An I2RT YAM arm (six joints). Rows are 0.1 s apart.
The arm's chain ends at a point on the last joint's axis. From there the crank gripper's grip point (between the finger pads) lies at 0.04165 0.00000 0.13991 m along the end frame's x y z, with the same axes.
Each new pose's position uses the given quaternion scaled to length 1; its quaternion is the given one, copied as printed.
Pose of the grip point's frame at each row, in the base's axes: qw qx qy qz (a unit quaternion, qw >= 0); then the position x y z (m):
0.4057, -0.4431, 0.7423, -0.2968, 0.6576, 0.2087, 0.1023
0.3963, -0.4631, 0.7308, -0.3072, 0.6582, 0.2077, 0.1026
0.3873, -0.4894, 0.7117, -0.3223, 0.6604, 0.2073, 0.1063
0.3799, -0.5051, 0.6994, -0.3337, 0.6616, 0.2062, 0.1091
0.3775, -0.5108, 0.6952, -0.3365, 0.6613, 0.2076, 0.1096
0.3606, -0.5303, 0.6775, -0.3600, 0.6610, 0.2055, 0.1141
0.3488, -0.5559, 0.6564, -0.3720, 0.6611, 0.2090, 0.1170
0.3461, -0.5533, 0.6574, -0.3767, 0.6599, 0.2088, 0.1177
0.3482, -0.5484, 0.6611, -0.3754, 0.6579, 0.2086, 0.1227
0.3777, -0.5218, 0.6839, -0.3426, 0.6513, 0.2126, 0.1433
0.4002, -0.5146, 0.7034, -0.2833, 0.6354, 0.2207, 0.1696
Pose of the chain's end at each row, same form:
0.4057, -0.4431, 0.7423, -0.2968, 0.5481, 0.2575, 0.1856
0.3963, -0.4631, 0.7308, -0.3072, 0.5480, 0.2575, 0.1844
0.3873, -0.4894, 0.7117, -0.3223, 0.5483, 0.2579, 0.1850
0.3799, -0.5051, 0.6994, -0.3337, 0.5485, 0.2578, 0.1856
0.3775, -0.5108, 0.6952, -0.3365, 0.5478, 0.2593, 0.1855
0.3606, -0.5303, 0.6775, -0.3600, 0.5466, 0.2610, 0.1858
0.3488, -0.5559, 0.6564, -0.3720, 0.5449, 0.2643, 0.1860
0.3461, -0.5533, 0.6574, -0.3767, 0.5441, 0.2657, 0.1860
0.3482, -0.5484, 0.6611, -0.3754, 0.5424, 0.2657, 0.1913
0.3777, -0.5218, 0.6839, -0.3426, 0.5361, 0.2635, 0.2171
0.4002, -0.5146, 0.7034, -0.2833, 0.5221, 0.2584, 0.2535

